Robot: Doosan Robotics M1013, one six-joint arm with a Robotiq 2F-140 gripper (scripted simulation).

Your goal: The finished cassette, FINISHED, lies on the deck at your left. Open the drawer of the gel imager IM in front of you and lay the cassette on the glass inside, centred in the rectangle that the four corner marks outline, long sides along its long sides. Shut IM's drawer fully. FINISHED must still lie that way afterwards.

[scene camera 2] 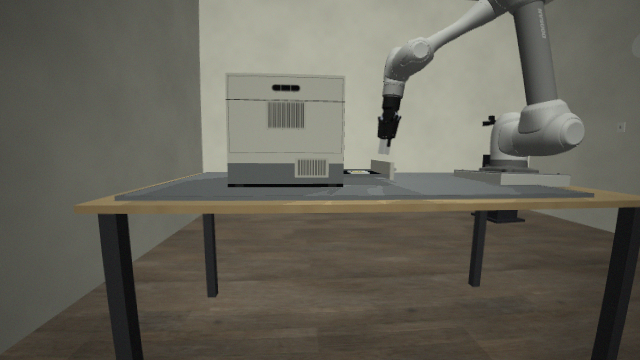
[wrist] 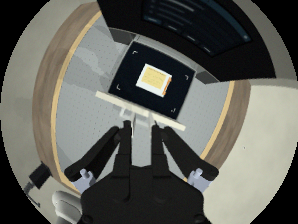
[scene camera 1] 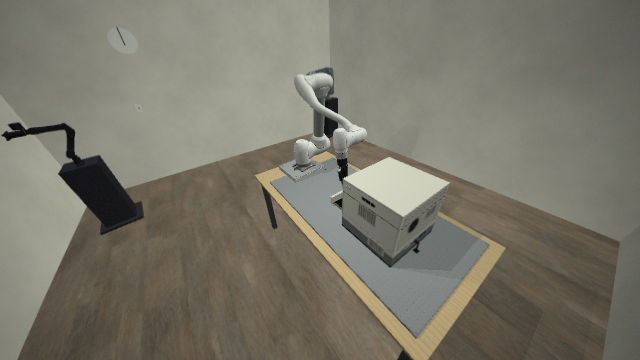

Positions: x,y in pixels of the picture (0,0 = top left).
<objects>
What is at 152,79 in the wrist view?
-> A cassette FINISHED.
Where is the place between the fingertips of my gripper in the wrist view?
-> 141,117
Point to a gel imager IM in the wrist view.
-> At 228,47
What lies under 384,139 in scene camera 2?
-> My gripper.
</objects>
